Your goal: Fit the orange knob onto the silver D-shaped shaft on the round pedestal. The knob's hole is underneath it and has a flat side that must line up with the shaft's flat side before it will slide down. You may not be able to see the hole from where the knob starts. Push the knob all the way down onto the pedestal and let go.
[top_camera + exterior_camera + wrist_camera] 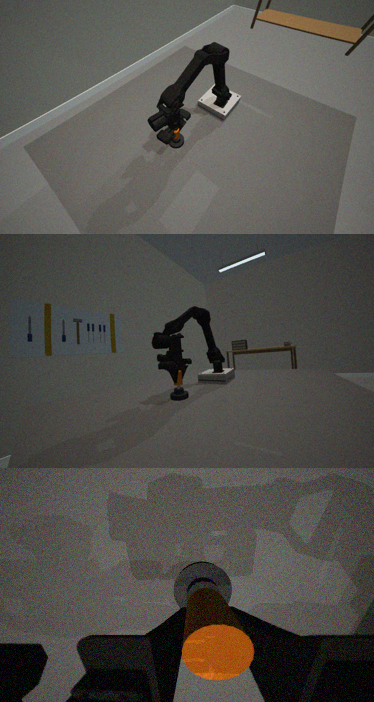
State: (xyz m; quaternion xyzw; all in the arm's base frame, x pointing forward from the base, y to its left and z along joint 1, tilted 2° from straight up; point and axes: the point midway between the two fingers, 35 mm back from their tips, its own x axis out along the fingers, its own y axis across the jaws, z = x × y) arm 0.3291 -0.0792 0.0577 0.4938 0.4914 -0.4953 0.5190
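Right now the dark round pedestal is 40 mm below my gripper tip. The rest, counted from my gripper tip: orange knob: 30 mm above.
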